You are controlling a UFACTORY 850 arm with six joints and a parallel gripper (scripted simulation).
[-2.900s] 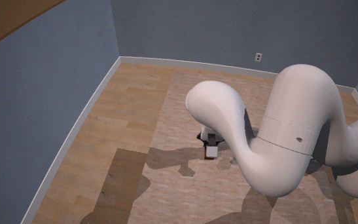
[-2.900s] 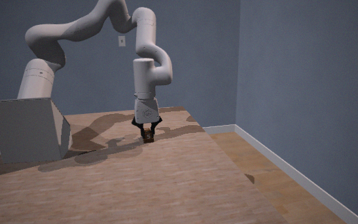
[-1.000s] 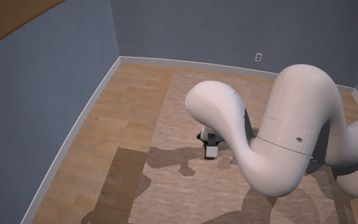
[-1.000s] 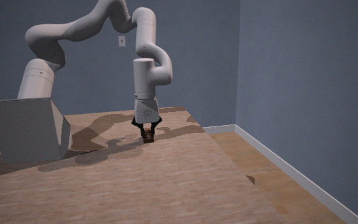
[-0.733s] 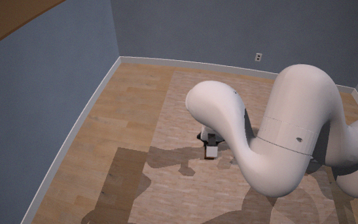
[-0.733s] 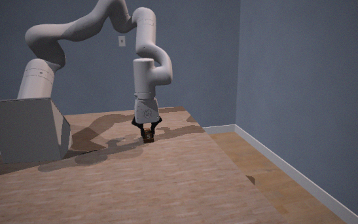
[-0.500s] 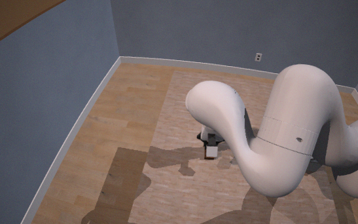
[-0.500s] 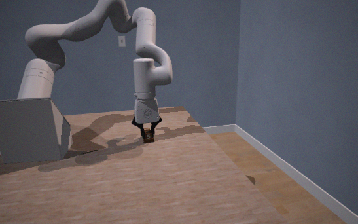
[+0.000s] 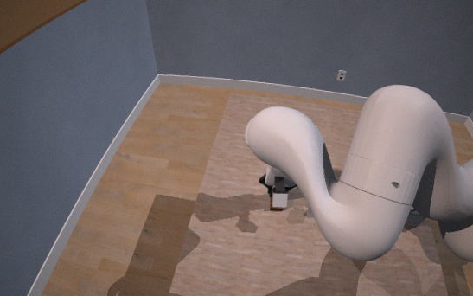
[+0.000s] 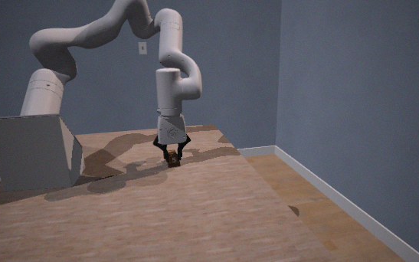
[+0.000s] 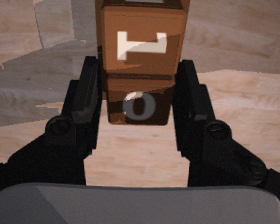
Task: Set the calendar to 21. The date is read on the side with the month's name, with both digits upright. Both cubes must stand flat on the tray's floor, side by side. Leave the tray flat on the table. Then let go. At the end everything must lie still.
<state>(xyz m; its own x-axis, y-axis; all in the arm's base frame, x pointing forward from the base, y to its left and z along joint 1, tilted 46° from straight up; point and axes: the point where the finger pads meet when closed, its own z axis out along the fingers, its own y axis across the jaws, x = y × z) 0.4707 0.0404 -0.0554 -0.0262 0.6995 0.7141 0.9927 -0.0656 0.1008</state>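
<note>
My hand is 1 cm above the brown wooden date cube. Also, from my hand: brown tray (3 cm below, 2 cm to the left).
</note>
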